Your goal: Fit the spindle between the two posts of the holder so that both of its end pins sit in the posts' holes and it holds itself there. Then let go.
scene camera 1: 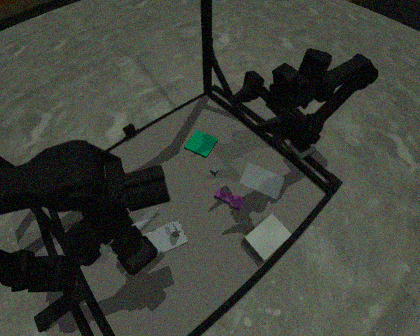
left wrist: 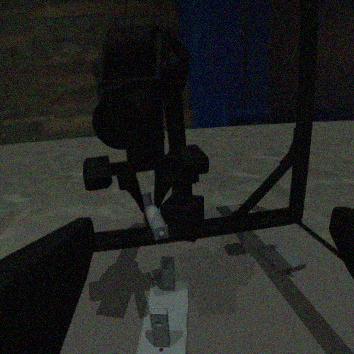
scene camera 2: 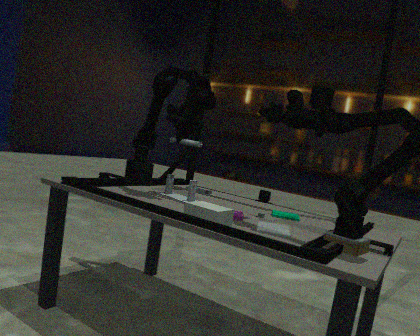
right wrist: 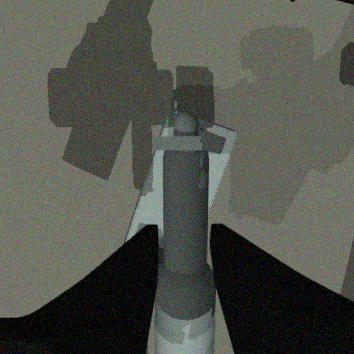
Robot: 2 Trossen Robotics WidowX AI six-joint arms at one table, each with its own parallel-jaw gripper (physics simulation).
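Places are measured from the left arm's base along level axes (x ahead, y left, z up), in metres.
Pixels of known places: left gripper, between the fingertips: (scene camera 1: 241,113) (left wrist: 213,224) (scene camera 2: 266,113); right gripper, between the fingertips: (scene camera 1: 125,238) (left wrist: 149,209) (scene camera 2: 179,143) (right wrist: 183,234); left arm's base, origin of its link: (scene camera 1: 300,144) (scene camera 2: 347,235); right arm's base, origin of its link: (scene camera 1: 44,273) (left wrist: 182,200) (scene camera 2: 140,161).
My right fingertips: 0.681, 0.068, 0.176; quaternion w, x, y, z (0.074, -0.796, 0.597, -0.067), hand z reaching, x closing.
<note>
For each thing: its top centre in the pictures, then the offset to it from my right fingertips, as dx, dy, dz.
- grey spindle, centre of its top: (right wrist: 186,335) (left wrist: 151,206) (scene camera 1: 132,228) (scene camera 2: 186,139) -0.028, -0.008, +0.019
- light base plate, centre of its top: (right wrist: 177,198) (left wrist: 165,312) (scene camera 1: 156,242) (scene camera 2: 178,197) -0.028, -0.016, -0.206
- green tile, centre of its top: (scene camera 2: 285,214) (scene camera 1: 201,142) -0.342, -0.293, -0.206
- purple block, centre of its top: (scene camera 2: 237,213) (scene camera 1: 229,198) -0.310, -0.030, -0.200
- grey plate, centre of its top: (scene camera 2: 273,227) (scene camera 1: 262,180) -0.458, -0.031, -0.210
- white box, centre of its top: (scene camera 2: 209,205) (scene camera 1: 268,236) -0.338, +0.148, -0.165
- small dark cube, centre of its top: (scene camera 1: 214,169) -0.323, -0.154, -0.200
My right gripper (scene camera 2: 186,139) (right wrist: 183,234) is shut on the grey spindle (scene camera 1: 147,218) (scene camera 2: 191,143) (left wrist: 154,218) (right wrist: 185,197). It holds the spindle level in the air, well above the holder. The holder is a light base plate (scene camera 1: 159,241) (left wrist: 165,305) (right wrist: 220,165) with two upright posts (scene camera 2: 169,183) (scene camera 2: 192,190) (left wrist: 168,269). In the right wrist view the spindle runs along over the base, its rounded end pin over the far post. My left gripper (scene camera 1: 243,94) (scene camera 2: 269,113) is open and empty, raised high at the far side of the table.
A green tile (scene camera 1: 201,143) (scene camera 2: 285,215), a purple block (scene camera 1: 229,199) (scene camera 2: 238,215), a grey plate (scene camera 1: 262,180) (scene camera 2: 273,228), a white box (scene camera 1: 268,236) (scene camera 2: 209,210) and a small dark cube (scene camera 1: 214,171) lie on the table. A black frame (scene camera 1: 275,260) with an upright post (scene camera 1: 206,47) borders it.
</note>
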